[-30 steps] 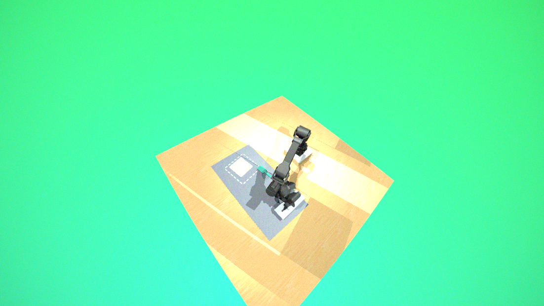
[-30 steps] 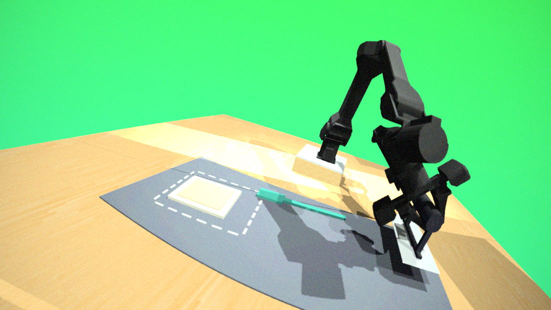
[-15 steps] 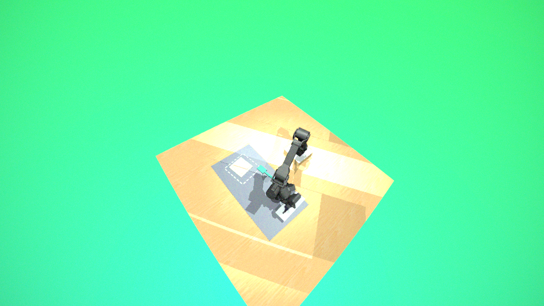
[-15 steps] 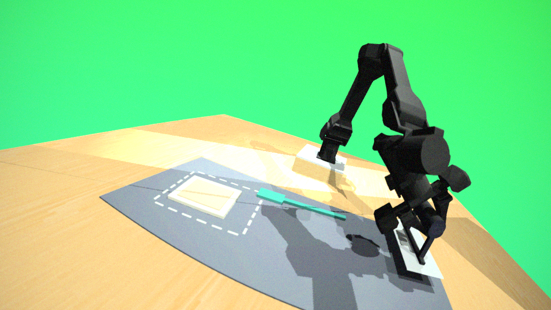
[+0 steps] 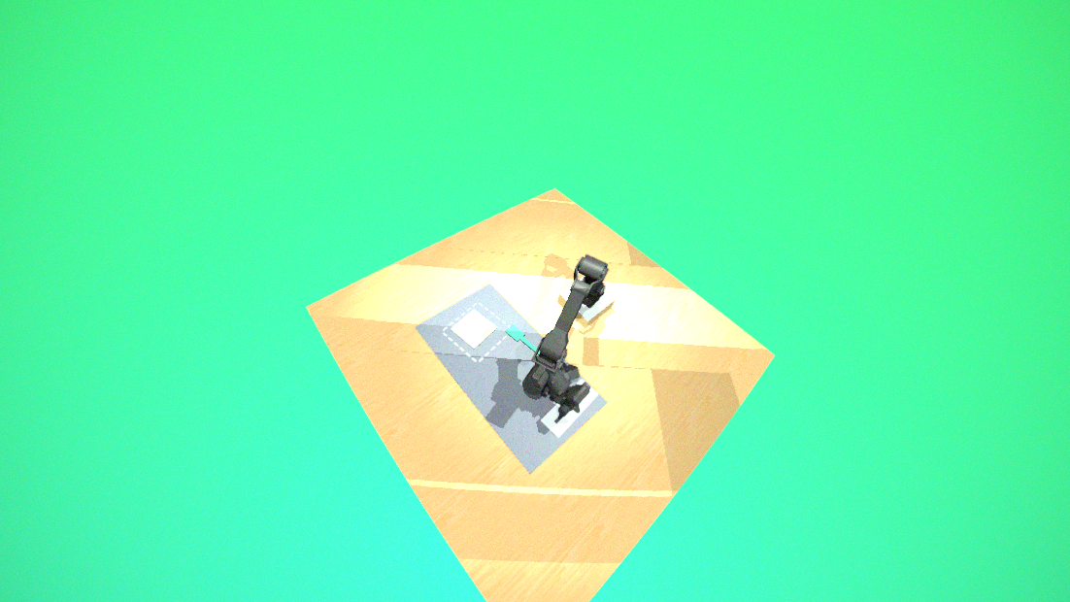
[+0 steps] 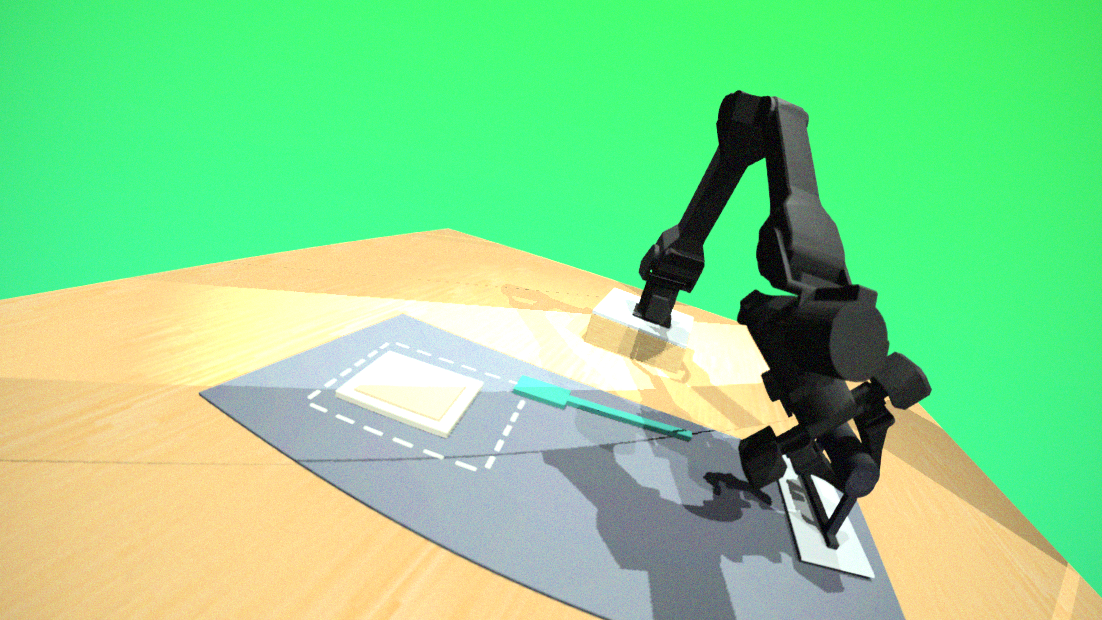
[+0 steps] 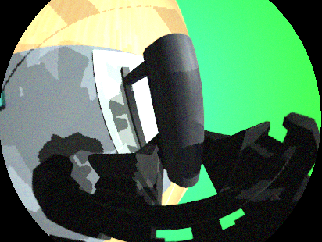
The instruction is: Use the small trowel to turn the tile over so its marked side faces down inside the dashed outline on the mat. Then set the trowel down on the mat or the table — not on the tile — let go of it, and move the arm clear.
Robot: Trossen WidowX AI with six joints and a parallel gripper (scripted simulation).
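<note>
My gripper tip is 30 mm to the left of the small trowel and 10 mm above it. Round my gripper tip: tile 10 mm ahead, 460 mm to the right, 50 mm below; thin teal strip 90 mm behind, 300 mm to the right, 50 mm below; grey mat 20 mm ahead, 280 mm to the right, 70 mm below.
</note>
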